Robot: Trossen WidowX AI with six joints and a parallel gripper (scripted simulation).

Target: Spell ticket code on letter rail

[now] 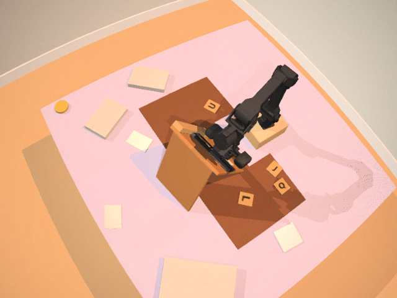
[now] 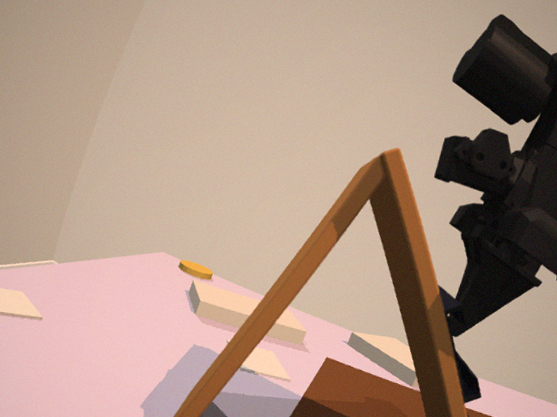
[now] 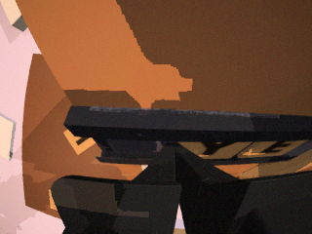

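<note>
The letter tile is 9 cm to the right of my gripper tip and 3 cm ahead of it. From my gripper tip the other things lie so: y tile: 3 cm to the right, 1 cm ahead; brown mat: 18 cm below, 12 cm behind, 10 cm to the right; white ticket: 8 cm below, 5 cm behind, 3 cm to the right.
</note>
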